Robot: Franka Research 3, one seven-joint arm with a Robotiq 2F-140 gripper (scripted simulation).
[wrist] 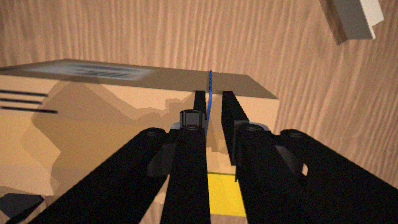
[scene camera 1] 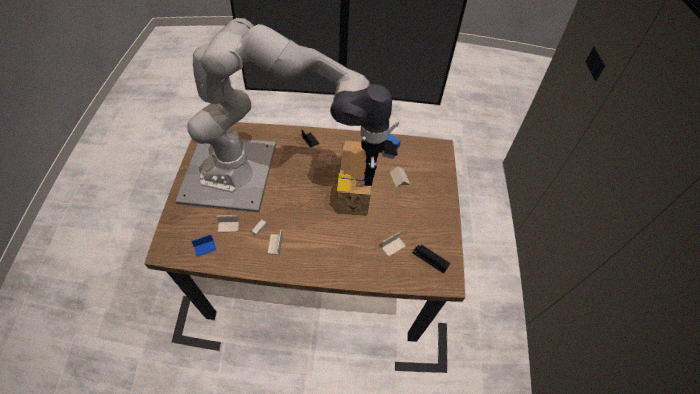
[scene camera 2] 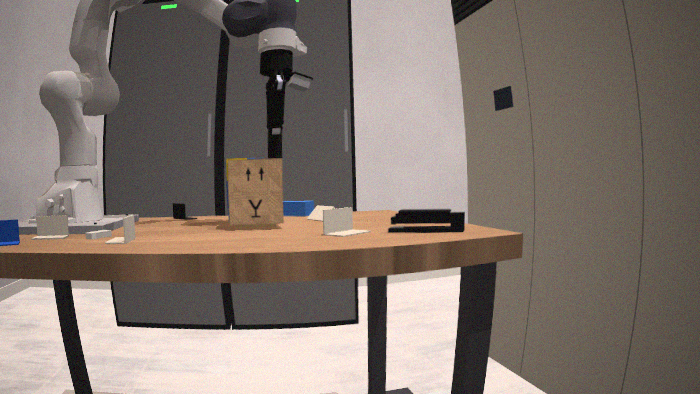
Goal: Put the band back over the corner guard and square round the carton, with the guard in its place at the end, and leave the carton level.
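There's a yellow corner guard that I can see, along with a brown carton. I can see my gripper too, and the wrist view also shows the gripper.
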